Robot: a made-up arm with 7 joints. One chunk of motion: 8 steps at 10 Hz.
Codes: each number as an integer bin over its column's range. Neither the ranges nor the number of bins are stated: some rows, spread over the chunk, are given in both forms.
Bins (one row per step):
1: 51 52 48 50 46 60 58
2: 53 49 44 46 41 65 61
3: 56 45 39 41 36 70 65
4: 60 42 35 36 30 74 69
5: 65 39 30 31 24 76 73
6: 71 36 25 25 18 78 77
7: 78 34 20 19 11 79 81
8: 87 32 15 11 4 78 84
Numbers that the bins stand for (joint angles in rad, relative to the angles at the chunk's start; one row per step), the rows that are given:
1: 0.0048 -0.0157 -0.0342 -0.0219 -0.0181 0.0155 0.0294
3: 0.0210 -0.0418 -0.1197 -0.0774 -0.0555 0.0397 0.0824
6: 0.0695 -0.0755 -0.2526 -0.1760 -0.1227 0.0591 0.1733
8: 0.1212 -0.0904 -0.3476 -0.2622 -0.1751 0.0591 0.2264
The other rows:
2: 0.0113 -0.0269 -0.0722 -0.0466 -0.0368 0.0276 0.0521
4: 0.0339 -0.0530 -0.1577 -0.1082 -0.0779 0.0494 0.1127
5: 0.0501 -0.0642 -0.2052 -0.1390 -0.1003 0.0542 0.1430
7: 0.0921 -0.0829 -0.3001 -0.2129 -0.1489 0.0615 0.2036

